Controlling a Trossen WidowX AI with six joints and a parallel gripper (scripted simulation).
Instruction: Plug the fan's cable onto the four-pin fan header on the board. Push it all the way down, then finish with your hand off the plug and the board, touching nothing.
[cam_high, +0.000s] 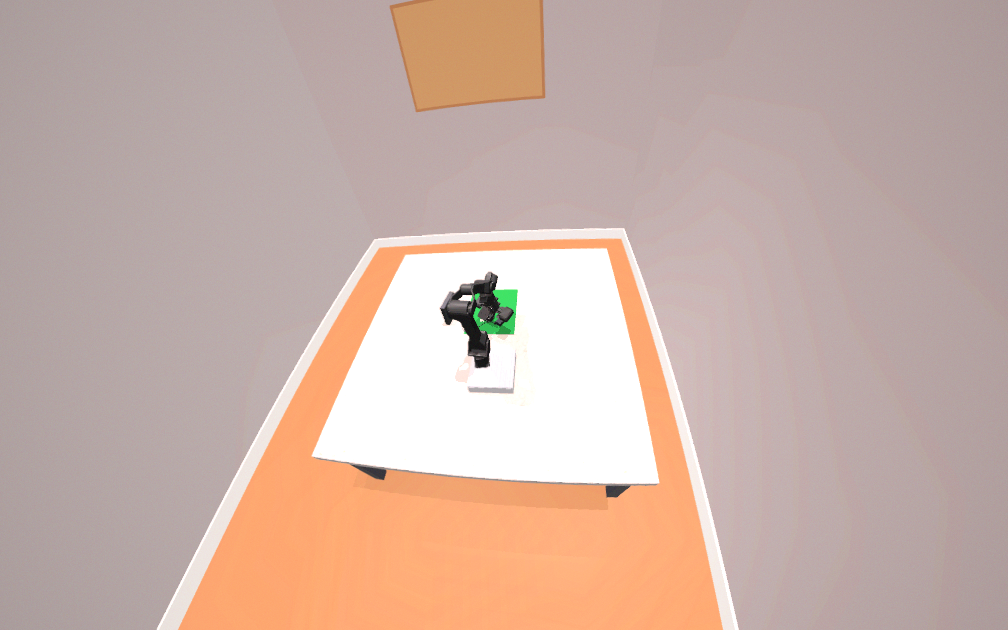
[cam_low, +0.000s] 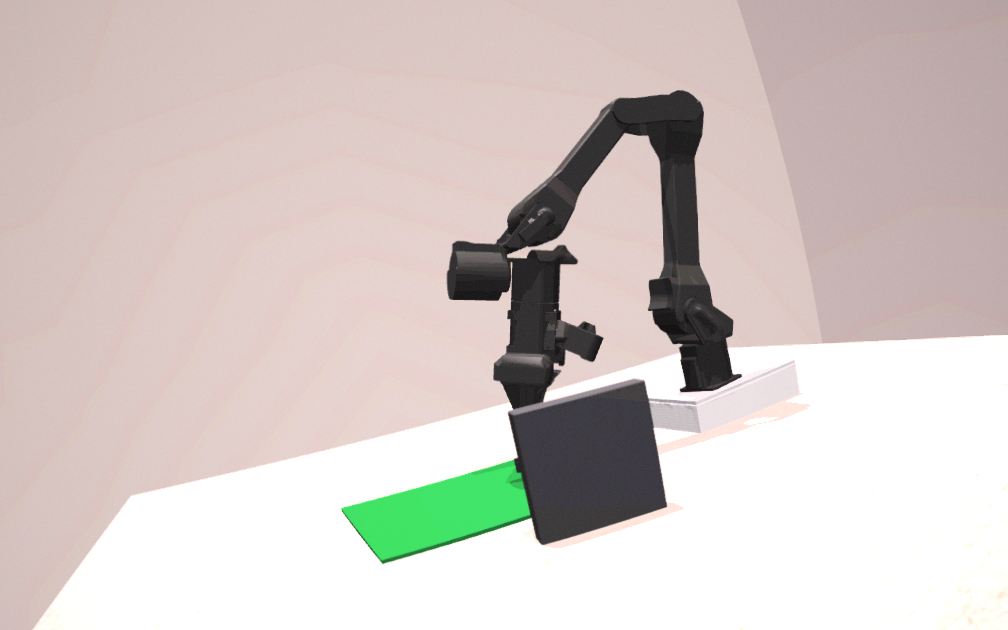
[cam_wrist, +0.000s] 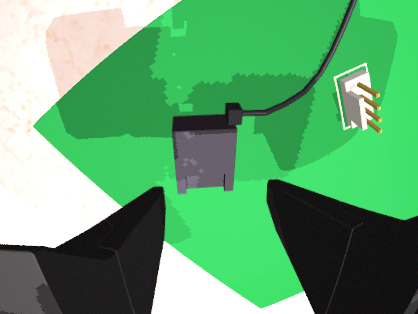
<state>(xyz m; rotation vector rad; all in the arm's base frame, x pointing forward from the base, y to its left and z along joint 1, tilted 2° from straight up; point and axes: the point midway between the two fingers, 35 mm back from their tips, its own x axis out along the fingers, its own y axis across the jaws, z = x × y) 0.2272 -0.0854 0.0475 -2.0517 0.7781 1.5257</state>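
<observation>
Now: gripper tip 10 mm to the left of the dark fan plug and 40 mm above it. Round my gripper tip: white four-pin header: 40 mm ahead, 80 mm to the left, 50 mm below; then dark square fan: 90 mm ahead, 220 mm to the left, 10 mm above; then green board: 90 mm ahead, 30 mm to the left, 60 mm below.
</observation>
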